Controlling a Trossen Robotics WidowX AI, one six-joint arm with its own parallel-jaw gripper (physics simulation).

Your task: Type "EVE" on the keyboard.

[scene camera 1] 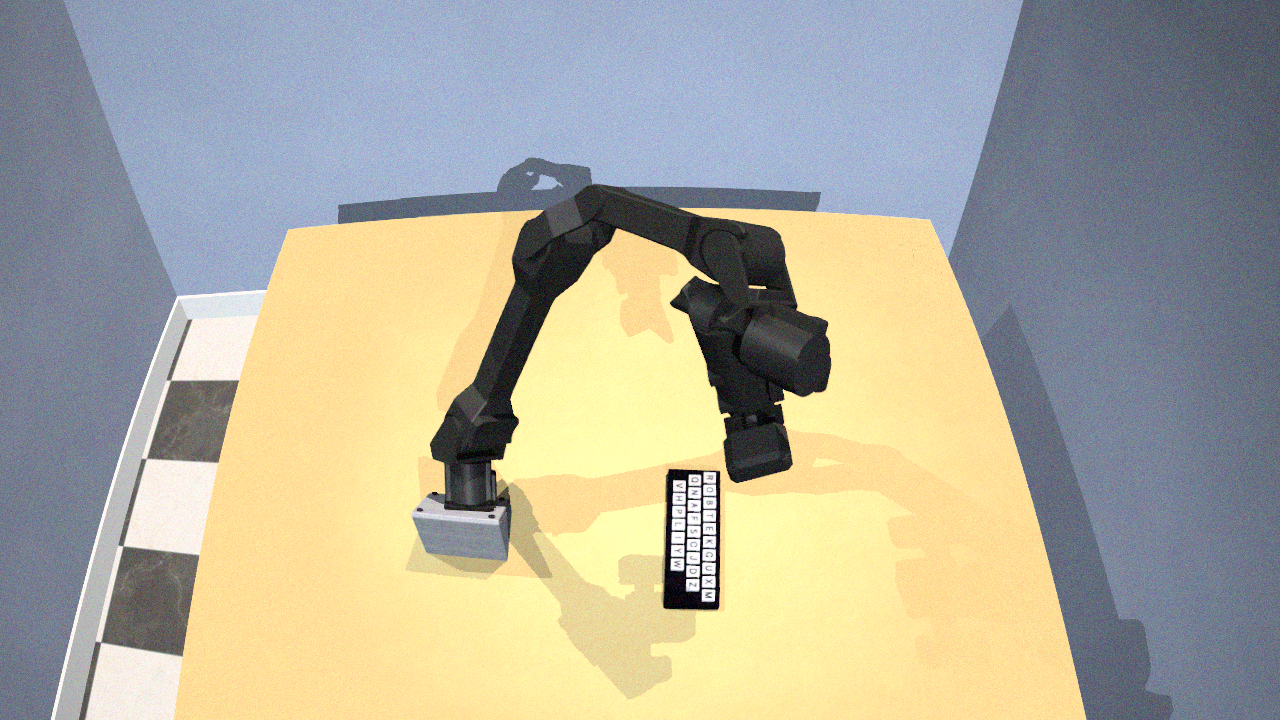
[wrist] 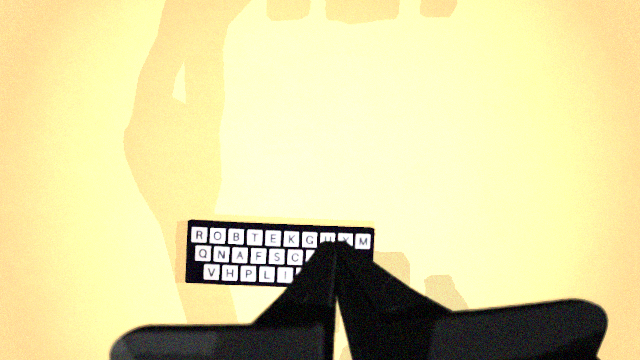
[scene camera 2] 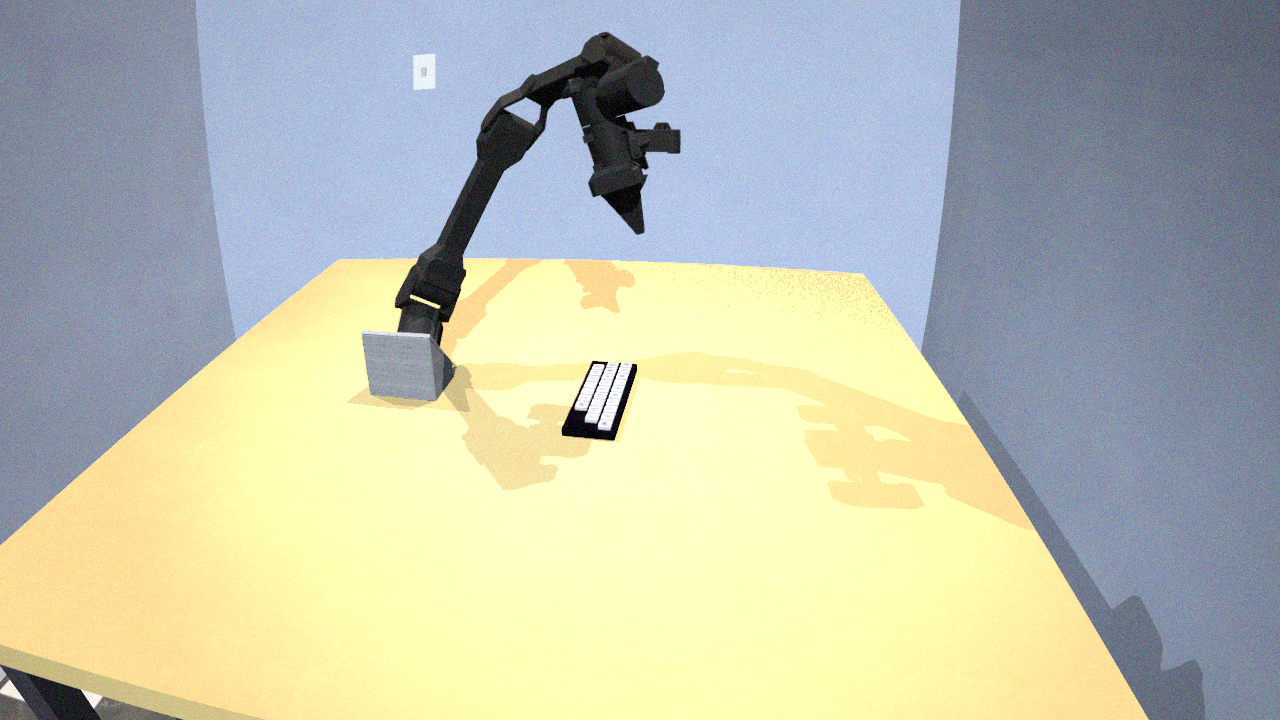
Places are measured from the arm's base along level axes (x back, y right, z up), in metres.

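Pixels of known places: gripper, fingertip midpoint: (wrist: pixel 332 252) (scene camera 2: pixel 640 233); arm's base at its link origin: (scene camera 1: pixel 468 504) (scene camera 2: pixel 414 348).
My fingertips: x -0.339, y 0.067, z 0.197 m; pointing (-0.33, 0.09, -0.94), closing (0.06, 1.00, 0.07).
Ahead of a thing's pixels: the offset from my fingertips to its top centre. Level surfaces: height alone.
A black keyboard {dx +0.049, dy -0.028, dz -0.240 m} (scene camera 1: pixel 673 591) (scene camera 2: pixel 587 431) (wrist: pixel 192 272) with white letter keys lies flat on the table. The E key {dx +0.027, dy -0.035, dz -0.240 m} (scene camera 1: pixel 709 528) (wrist: pixel 273 237) is in the row R O B T E K G U X M, between T and K. The V key {dx +0.058, dy -0.107, dz -0.240 m} (scene camera 1: pixel 679 486) (wrist: pixel 211 272) starts the row V H P L I. My gripper (scene camera 2: pixel 640 232) (wrist: pixel 332 252) is shut and empty, pointing down high above the table. In the wrist view its tips overlap the U and X keys, and the fingers hide the right ends of the lower two rows.
The yellow table {dz -0.256 m} (scene camera 1: pixel 313 626) (scene camera 2: pixel 537 608) carries the arm's grey base block (scene camera 1: pixel 460 530) (scene camera 2: pixel 401 367), left of the keyboard in both scene views. Shadows of the arm cross the table. Blue-grey walls stand behind and to the sides.
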